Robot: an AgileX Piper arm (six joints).
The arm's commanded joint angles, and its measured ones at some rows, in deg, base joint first. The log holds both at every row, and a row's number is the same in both.
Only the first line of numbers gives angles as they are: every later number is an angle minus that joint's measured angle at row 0.
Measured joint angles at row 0:
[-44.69 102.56 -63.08 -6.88 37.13 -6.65]
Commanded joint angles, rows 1 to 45:
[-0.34 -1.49 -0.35 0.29 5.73 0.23]
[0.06 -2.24 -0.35 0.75 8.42 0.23]
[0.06 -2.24 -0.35 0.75 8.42 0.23]
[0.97 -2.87 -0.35 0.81 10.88 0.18]
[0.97 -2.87 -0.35 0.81 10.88 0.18]
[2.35 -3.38 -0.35 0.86 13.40 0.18]
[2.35 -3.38 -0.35 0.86 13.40 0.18]
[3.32 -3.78 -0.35 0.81 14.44 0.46]
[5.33 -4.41 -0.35 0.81 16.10 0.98]
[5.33 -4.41 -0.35 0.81 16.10 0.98]
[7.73 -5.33 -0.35 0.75 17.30 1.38]
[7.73 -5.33 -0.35 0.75 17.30 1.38]
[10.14 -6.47 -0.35 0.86 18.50 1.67]
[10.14 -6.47 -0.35 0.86 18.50 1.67]
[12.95 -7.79 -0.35 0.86 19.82 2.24]
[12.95 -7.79 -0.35 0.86 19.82 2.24]
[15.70 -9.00 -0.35 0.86 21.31 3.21]
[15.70 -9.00 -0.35 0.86 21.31 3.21]
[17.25 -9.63 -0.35 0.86 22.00 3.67]
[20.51 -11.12 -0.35 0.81 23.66 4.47]
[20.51 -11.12 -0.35 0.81 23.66 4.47]
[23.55 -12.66 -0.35 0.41 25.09 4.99]
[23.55 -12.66 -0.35 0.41 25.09 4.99]
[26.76 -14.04 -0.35 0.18 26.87 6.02]
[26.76 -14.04 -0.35 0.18 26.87 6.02]
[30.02 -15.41 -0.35 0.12 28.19 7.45]
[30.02 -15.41 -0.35 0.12 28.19 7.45]
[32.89 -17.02 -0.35 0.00 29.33 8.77]
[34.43 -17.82 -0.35 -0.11 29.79 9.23]
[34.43 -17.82 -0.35 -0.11 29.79 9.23]
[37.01 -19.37 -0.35 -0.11 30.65 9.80]
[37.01 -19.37 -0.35 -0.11 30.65 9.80]
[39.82 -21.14 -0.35 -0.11 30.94 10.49]
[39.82 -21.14 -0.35 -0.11 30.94 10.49]
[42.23 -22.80 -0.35 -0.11 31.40 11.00]
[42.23 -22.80 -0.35 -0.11 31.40 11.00]
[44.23 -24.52 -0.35 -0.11 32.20 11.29]
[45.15 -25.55 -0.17 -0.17 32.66 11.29]
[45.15 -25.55 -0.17 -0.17 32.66 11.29]
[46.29 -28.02 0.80 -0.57 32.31 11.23]
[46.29 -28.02 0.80 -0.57 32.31 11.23]
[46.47 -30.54 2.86 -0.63 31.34 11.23]
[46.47 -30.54 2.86 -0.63 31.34 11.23]
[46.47 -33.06 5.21 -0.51 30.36 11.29]
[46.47 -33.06 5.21 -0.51 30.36 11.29]
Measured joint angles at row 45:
[46.29 -30.20 2.52 0.12 31.40 11.00]
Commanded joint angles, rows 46 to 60:
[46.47 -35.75 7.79 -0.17 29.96 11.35]
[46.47 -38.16 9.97 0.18 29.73 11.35]
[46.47 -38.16 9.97 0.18 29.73 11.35]
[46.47 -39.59 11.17 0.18 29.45 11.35]
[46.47 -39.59 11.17 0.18 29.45 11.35]
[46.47 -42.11 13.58 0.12 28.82 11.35]
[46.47 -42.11 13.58 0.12 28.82 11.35]
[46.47 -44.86 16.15 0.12 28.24 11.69]
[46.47 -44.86 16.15 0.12 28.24 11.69]
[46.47 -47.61 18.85 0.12 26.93 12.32]
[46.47 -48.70 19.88 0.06 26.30 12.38]
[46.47 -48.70 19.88 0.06 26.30 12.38]
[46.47 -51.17 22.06 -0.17 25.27 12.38]
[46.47 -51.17 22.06 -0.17 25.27 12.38]
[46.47 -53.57 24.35 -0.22 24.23 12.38]
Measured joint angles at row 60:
[46.35 -50.65 21.48 0.12 26.24 12.09]
